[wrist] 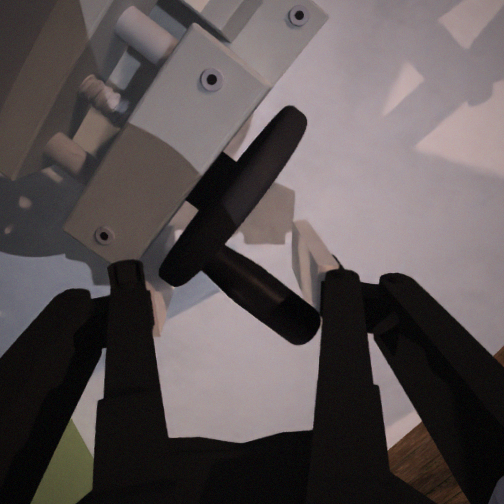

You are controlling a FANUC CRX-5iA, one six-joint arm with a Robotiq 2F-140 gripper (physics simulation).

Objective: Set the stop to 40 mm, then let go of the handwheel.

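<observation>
A black handwheel (pixel 235 195) sits edge-on against a grey end block (pixel 170 145) of the stop mechanism. A black crank handle (pixel 265 295) sticks out from the wheel's lower rim toward me. My gripper (pixel 232 280) is open; its two black fingers stand either side of the handle without touching it, the right finger closest to the handle's tip. Behind the block, pale rods and a screw (pixel 100 95) run away to the upper left. No scale or reading is visible.
The mechanism stands on a pale grey surface (pixel 380 210) with hard shadows. A brown wooden edge (pixel 425 460) shows at the lower right and a green patch (pixel 60 470) at the lower left.
</observation>
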